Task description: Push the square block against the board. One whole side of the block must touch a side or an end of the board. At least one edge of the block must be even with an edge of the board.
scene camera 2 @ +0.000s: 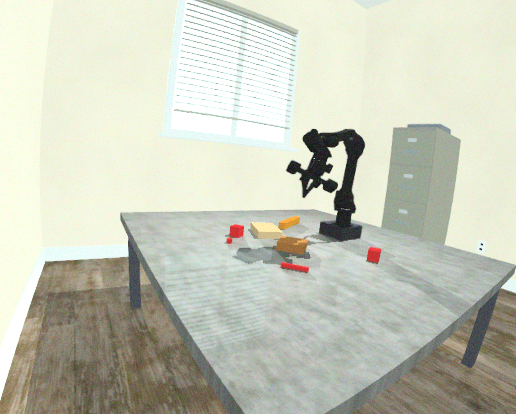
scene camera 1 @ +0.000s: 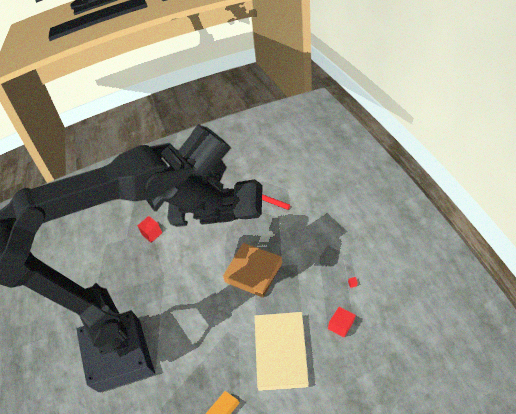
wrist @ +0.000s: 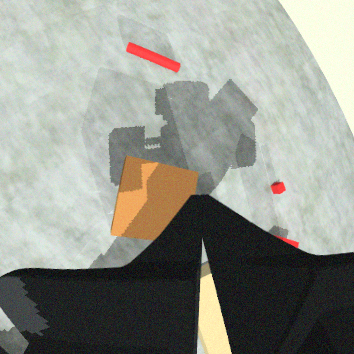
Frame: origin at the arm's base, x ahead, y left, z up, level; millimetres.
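Where they show: gripper, fingertip midpoint: (scene camera 2: 303, 197) (scene camera 1: 237, 216) (wrist: 198, 202); arm's base at its link origin: (scene camera 2: 343, 224) (scene camera 1: 112, 337).
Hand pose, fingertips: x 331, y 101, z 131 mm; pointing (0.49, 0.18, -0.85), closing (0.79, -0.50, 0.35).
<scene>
Each offset is from my fingertips to the top centre of the thing.
The orange square block @[9 mm ahead, 19 mm right, 158 mm down] (scene camera 1: 254, 270) (scene camera 2: 292, 245) (wrist: 162, 192) lies flat on the table, partly in the arm's shadow. The pale yellow board @[3 mm back, 226 mm right, 158 mm down] (scene camera 1: 281, 351) (scene camera 2: 265, 230) (wrist: 214, 310) lies flat near it. In scene camera 1 the block is above the board, turned at an angle to it, with a gap between them. My gripper (scene camera 2: 304, 195) (wrist: 198, 202) is shut and empty, raised well above the table. In the wrist view its fingers hide the block's lower right corner and most of the board. In scene camera 1 the fingertips are hard to make out.
A red cube @[135 mm ahead, 217 mm right, 148 mm down] (scene camera 1: 342, 321) (scene camera 2: 236, 231) and a small red cube @[203 mm ahead, 135 mm right, 172 mm down] (scene camera 1: 353, 282) (scene camera 2: 229, 240) (wrist: 278, 188) lie beyond the board. Another red cube @[199 mm back, 185 mm left, 148 mm down] (scene camera 1: 150, 229) (scene camera 2: 374, 255), a red rod @[127 mm ahead, 155 mm left, 174 mm down] (scene camera 1: 276, 202) (scene camera 2: 295, 267) (wrist: 153, 57) and an orange bar @[217 mm back, 348 mm right, 157 mm down] (scene camera 1: 223, 403) (scene camera 2: 289, 222) also lie on the table.
</scene>
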